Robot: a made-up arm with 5 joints.
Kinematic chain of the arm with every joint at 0, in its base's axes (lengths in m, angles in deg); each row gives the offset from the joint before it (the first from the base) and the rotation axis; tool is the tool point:
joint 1: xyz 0 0 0.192 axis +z
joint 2: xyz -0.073 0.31 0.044 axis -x
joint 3: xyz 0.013 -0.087 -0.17 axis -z
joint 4: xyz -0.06 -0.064 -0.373 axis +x
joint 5: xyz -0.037 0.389 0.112 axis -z
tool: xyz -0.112 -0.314 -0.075
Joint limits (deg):
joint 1: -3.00..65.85
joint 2: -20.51..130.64
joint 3: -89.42..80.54
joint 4: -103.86..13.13
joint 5: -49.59..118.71
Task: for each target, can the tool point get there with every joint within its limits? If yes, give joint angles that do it. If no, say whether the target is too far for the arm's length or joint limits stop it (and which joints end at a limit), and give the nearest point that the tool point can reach.
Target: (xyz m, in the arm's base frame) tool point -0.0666 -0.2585 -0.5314
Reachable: yes | joints 60.26 -4.49 -72.72 -61.21 43.77
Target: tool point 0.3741 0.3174 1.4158
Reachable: no: joint limits stop it (at a limit: joint 1, joint 2, joint 3, joint 4) | nearest point 0.2938 -0.0109 1.3116 | short by 0.354 m
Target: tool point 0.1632 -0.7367 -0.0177
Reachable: yes | joints 35.62 50.07 -63.67 -78.79 73.05
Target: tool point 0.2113 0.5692 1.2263
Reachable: no: joint limits stop it (at a limit: joint 1, joint 2, joint 3, joint 4) | nearest point 0.1135 0.0237 1.2619 | short by 0.555 m
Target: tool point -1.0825 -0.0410 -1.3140
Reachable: no: too far | nearest point -0.8431 -0.0319 -0.8575 | short by 0.516 m
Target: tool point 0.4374 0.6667 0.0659
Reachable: no: joint limits stop it (at a limit: joint 2, joint 3, joint 4, joint 5) | nearest point 0.4665 0.7111 0.0082 | short by 0.078 m
